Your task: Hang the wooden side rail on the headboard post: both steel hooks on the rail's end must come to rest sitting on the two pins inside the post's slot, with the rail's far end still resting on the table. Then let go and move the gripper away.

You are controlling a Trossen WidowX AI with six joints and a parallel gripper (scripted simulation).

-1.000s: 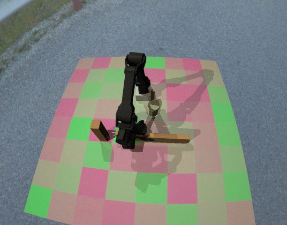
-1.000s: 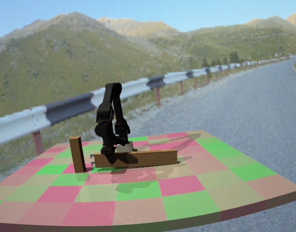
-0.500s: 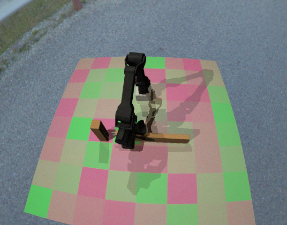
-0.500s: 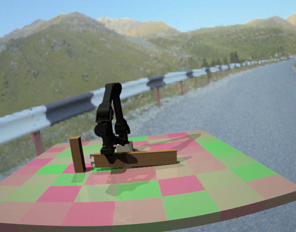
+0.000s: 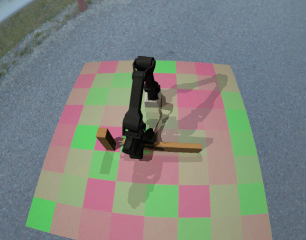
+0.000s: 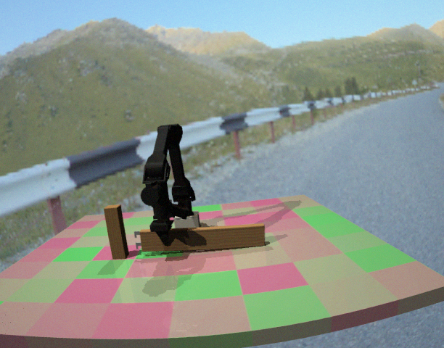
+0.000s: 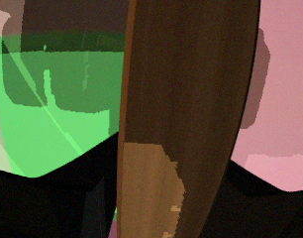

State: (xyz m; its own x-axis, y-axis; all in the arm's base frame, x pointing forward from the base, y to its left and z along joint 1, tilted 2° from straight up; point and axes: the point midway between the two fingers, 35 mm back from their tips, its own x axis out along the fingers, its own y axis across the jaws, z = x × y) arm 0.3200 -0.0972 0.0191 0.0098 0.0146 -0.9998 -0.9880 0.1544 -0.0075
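Now: the headboard post 20 mm behind my gripper tip, 170 mm to the right of it and 40 mm above it.
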